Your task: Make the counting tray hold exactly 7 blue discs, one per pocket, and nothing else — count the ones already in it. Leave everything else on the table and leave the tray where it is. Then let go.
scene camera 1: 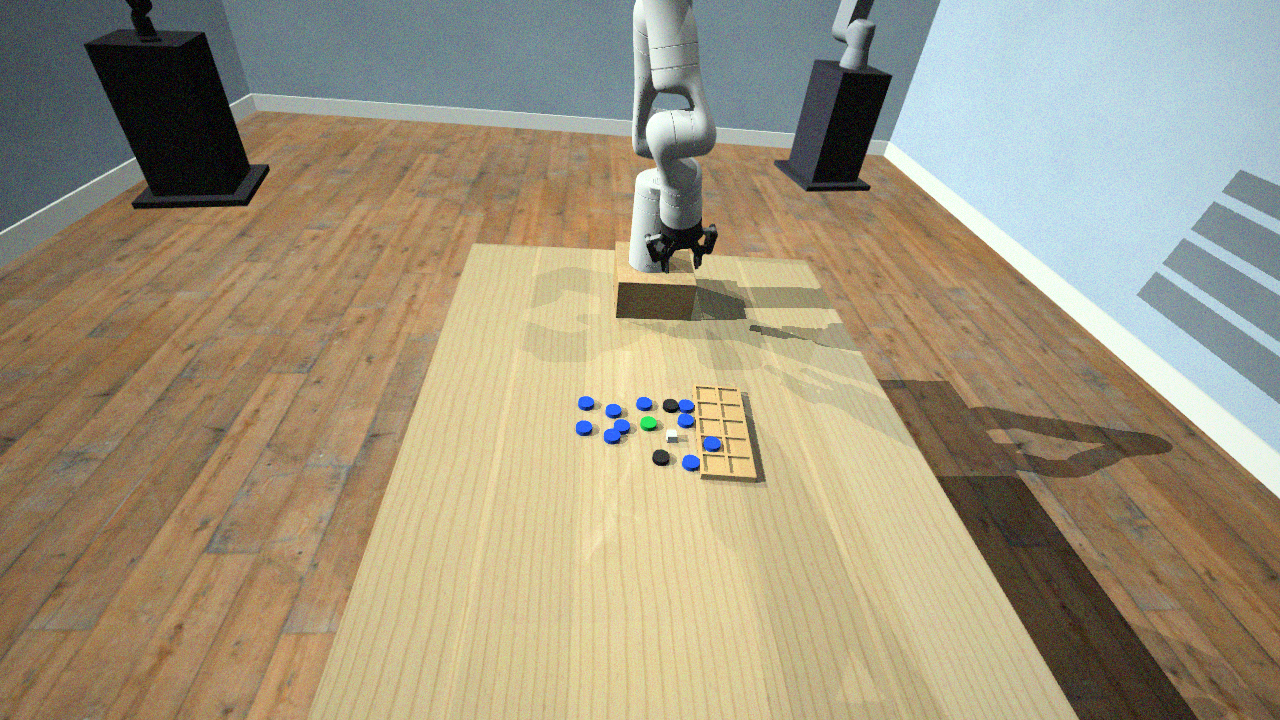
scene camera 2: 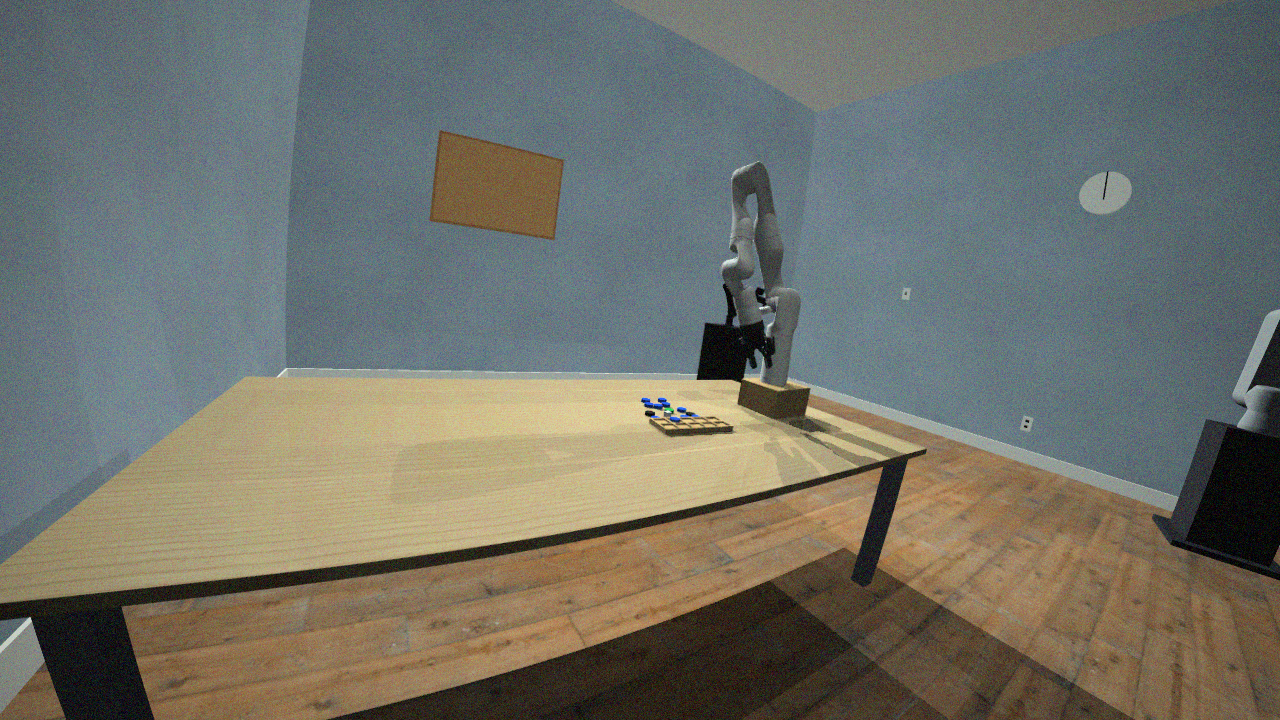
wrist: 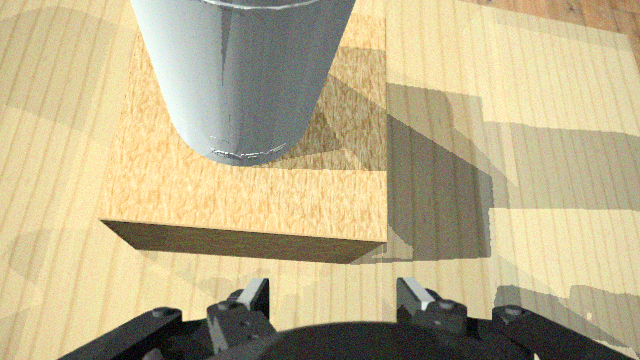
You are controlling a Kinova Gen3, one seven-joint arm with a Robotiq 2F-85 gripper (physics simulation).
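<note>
The wooden counting tray (scene camera 1: pixel 729 477) (scene camera 2: pixel 698 431) has two columns of pockets. One blue disc (scene camera 1: pixel 711 444) lies in its left column, fourth pocket from the back; the other pockets look empty. Several blue discs lie on the table left of the tray, among them one blue disc (scene camera 1: pixel 691 462) by its front left corner and two blue discs (scene camera 1: pixel 685 405) (scene camera 1: pixel 685 420) close to its left side. My gripper (scene camera 1: pixel 682 265) (scene camera 2: pixel 760 362) (wrist: pixel 332 300) is partly open and empty, raised near the arm's base, well behind the tray. The tray and discs do not show in the wrist view.
A green disc (scene camera 1: pixel 648 423), two black discs (scene camera 1: pixel 670 405) (scene camera 1: pixel 660 457) and a small white cube (scene camera 1: pixel 672 437) lie among the blue discs. The wooden base block (scene camera 1: pixel 655 298) (scene camera 2: pixel 771 400) (wrist: pixel 240 200) carries the arm, with the grey base column (wrist: pixel 245 75) close in front of the gripper.
</note>
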